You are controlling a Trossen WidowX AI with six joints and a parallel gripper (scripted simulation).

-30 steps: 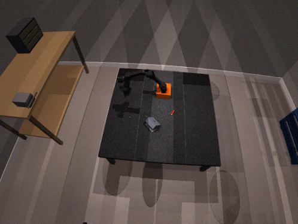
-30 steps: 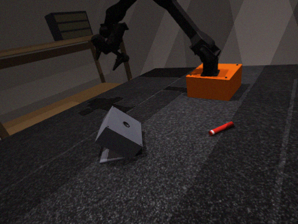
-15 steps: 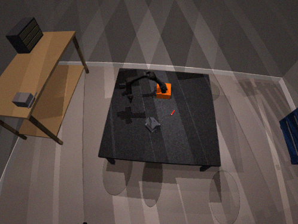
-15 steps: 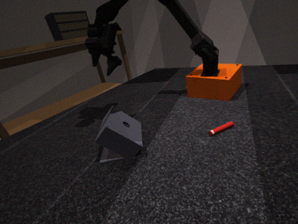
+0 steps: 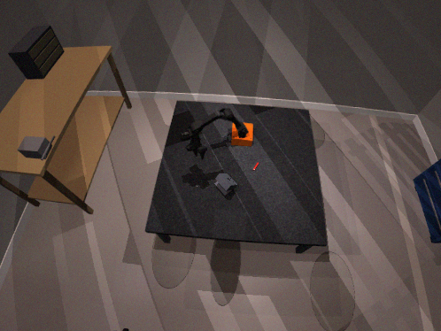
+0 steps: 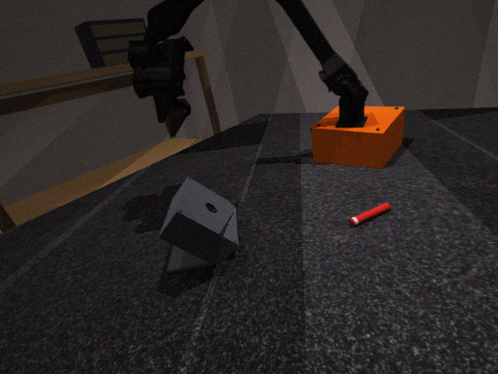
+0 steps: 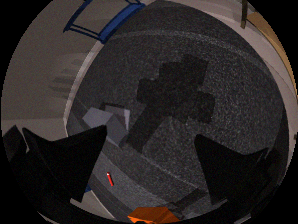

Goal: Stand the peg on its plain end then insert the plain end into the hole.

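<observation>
The peg is 43 cm to the left of my gripper tip, 16 cm below it and 3 cm ahead of it. Round my gripper tip: grey sloped panel (19 cm to the left, 16 cm ahead, 12 cm below).
</observation>
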